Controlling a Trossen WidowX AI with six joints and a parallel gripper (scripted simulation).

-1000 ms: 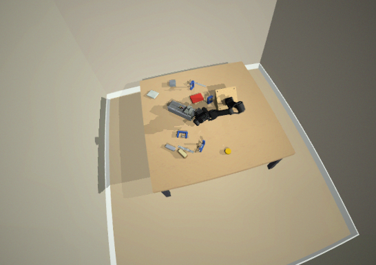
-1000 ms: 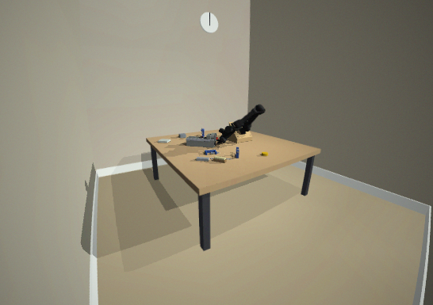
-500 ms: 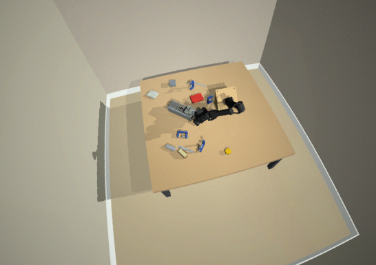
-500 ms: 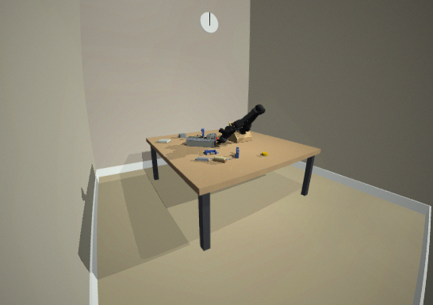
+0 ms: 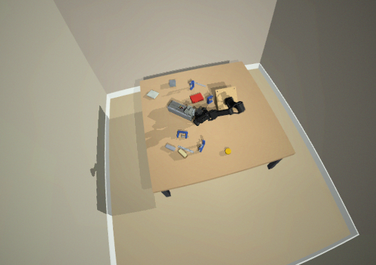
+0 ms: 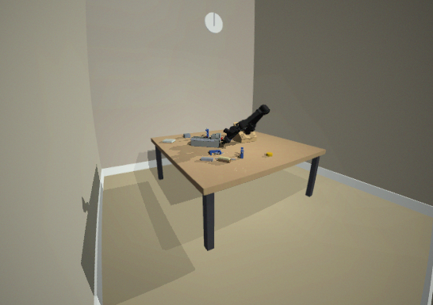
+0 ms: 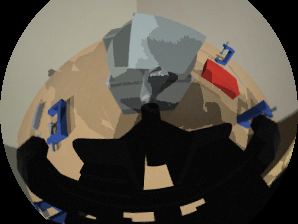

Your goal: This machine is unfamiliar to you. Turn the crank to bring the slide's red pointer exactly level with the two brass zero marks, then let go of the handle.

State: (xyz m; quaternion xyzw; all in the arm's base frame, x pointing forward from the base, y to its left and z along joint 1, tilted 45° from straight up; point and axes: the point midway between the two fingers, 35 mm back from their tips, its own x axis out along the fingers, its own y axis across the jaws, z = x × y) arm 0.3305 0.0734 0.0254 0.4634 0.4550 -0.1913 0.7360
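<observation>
Now: gripper tip 1 cm past the dark crank handle, 1 cm to the right of it and 3 cm below it. Also, from my gripper tip: red pointer: 10 cm ahead, 10 cm to the right, 5 cm above; tan block: 20 cm ahead, 32 cm to the left, 1 cm below; yellow disc: 19 cm behind, 41 cm to the left, 2 cm below.
</observation>
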